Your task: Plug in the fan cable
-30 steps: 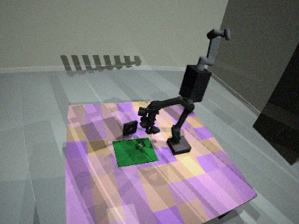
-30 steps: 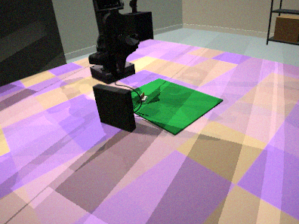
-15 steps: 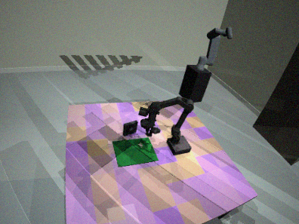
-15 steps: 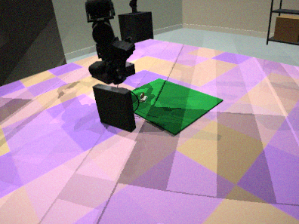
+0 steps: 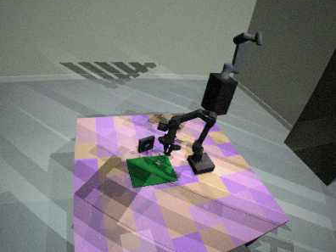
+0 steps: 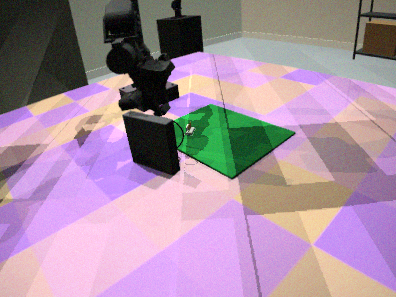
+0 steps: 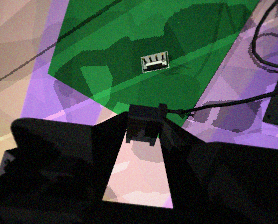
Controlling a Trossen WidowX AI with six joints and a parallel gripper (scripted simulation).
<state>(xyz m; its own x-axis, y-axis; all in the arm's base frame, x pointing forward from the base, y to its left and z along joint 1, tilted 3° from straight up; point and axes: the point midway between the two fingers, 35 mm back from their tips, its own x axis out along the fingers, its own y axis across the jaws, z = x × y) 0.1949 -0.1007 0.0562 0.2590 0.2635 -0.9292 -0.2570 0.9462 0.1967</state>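
The white four-pin header lies 7 cm ahead of my gripper tip, 2 cm to the left of it and 6 cm below it. The rest, counted from my gripper tip: dark plug (1 cm behind); black fan block (10 cm ahead, 12 cm to the right); green board (13 cm ahead, 6 cm to the left, 7 cm below).
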